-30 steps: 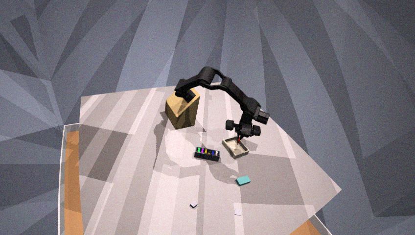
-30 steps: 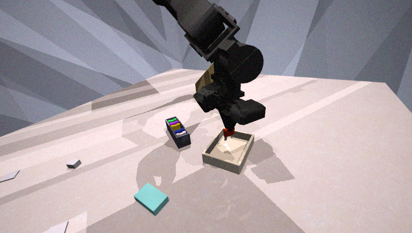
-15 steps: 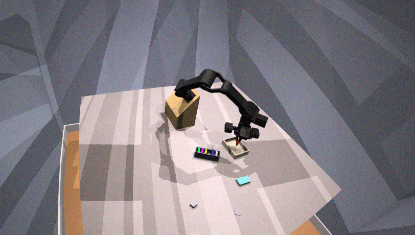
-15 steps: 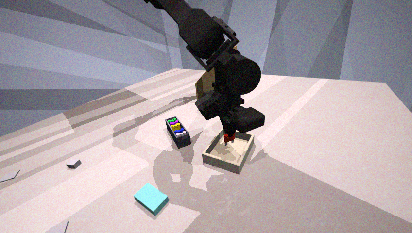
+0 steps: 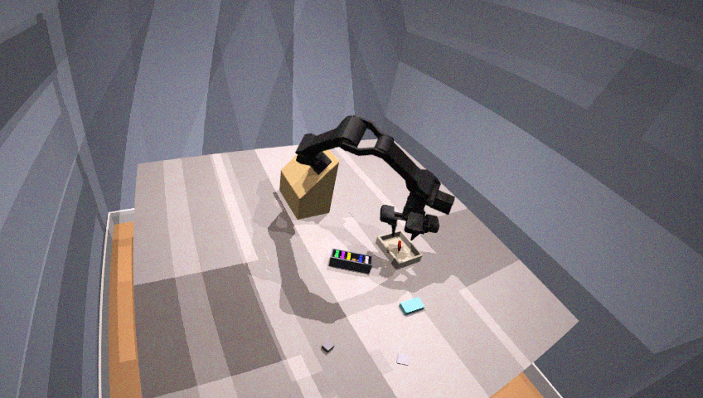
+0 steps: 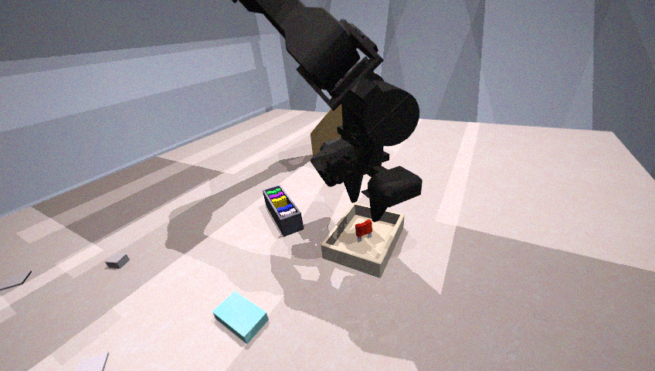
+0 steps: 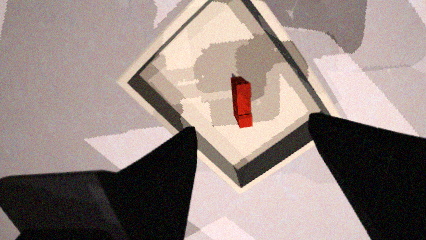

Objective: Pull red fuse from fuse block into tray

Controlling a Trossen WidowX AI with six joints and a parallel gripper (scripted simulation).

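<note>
Right now my gripper tip is 40 mm above the red fuse. From my gripper tip the other things lie so: cyan slab: 210 mm ahead, 100 mm to the right, 60 mm below; beige tray: 60 mm below; small grey piece: 210 mm ahead, 380 mm to the right, 60 mm below.
</note>
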